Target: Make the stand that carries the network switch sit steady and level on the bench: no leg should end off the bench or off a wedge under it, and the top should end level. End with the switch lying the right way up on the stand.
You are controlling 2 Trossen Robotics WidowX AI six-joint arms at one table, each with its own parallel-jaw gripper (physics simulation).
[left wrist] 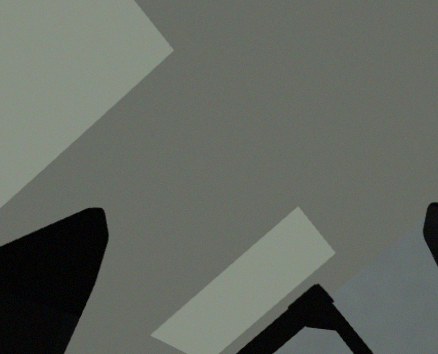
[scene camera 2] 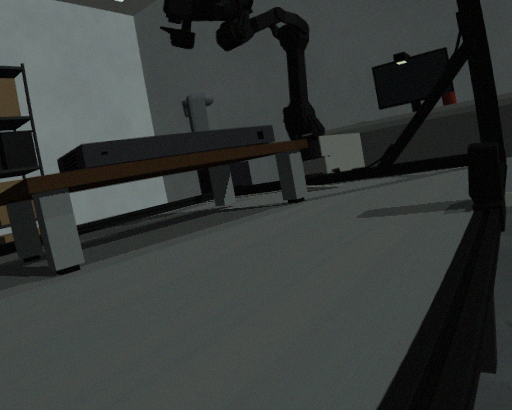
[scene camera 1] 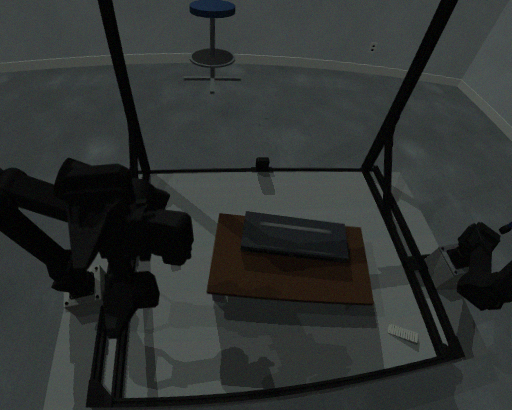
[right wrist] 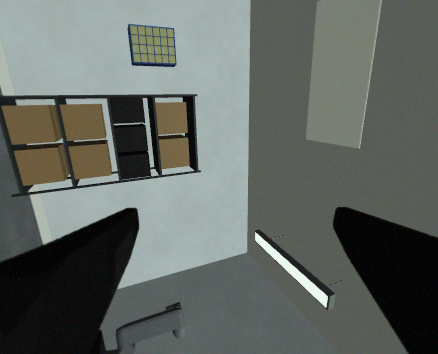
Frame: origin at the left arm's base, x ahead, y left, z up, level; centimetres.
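Seen in the pictures: left gripper, fingertip midpoint: (left wrist: 261, 220); right gripper, fingertip midpoint: (scene camera 2: 162, 9) (scene camera 1: 97, 307) (right wrist: 237, 216); left arm's base, link origin: (scene camera 1: 458, 258); right arm's base, link origin: (scene camera 2: 311, 159) (scene camera 1: 81, 285).
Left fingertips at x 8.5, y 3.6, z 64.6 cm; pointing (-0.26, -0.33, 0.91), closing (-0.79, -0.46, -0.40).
Observation:
Pixels of each thing's top centre, then the offset from my left fingertips to it.
- dark flat network switch, top centre: (scene camera 2: 171, 139) (scene camera 1: 296, 234) dx +41.9, dy -18.0, dz -62.8 cm
- small white ribbed wedge, top centre: (scene camera 1: 404, 332) dx +14.1, dy +11.6, dz -74.4 cm
The stand (scene camera 1: 279, 276) (scene camera 2: 173, 163) has a brown top and pale grey legs (scene camera 2: 292, 176) and sits mid-bench. The dark flat network switch (scene camera 1: 295, 236) (scene camera 2: 165, 146) lies on its back part, pale stripe up. A small white ribbed wedge (scene camera 1: 403, 333) lies on the bench near the front right corner, clear of the stand. My right gripper (scene camera 2: 177, 34) (right wrist: 236, 214) is open and empty, high above the stand's left side and facing the room wall. One finger of my left gripper (left wrist: 73, 263) shows against the ceiling; that gripper is open and empty.
Black frame posts (scene camera 1: 126, 93) and rails (scene camera 1: 409, 260) ring the bench. A small camera block (scene camera 1: 262, 163) sits on the back rail. The right arm's white base box (scene camera 2: 341, 152) stands behind the stand. A stool (scene camera 1: 212, 9) and a monitor (scene camera 2: 409, 79) stand beyond.

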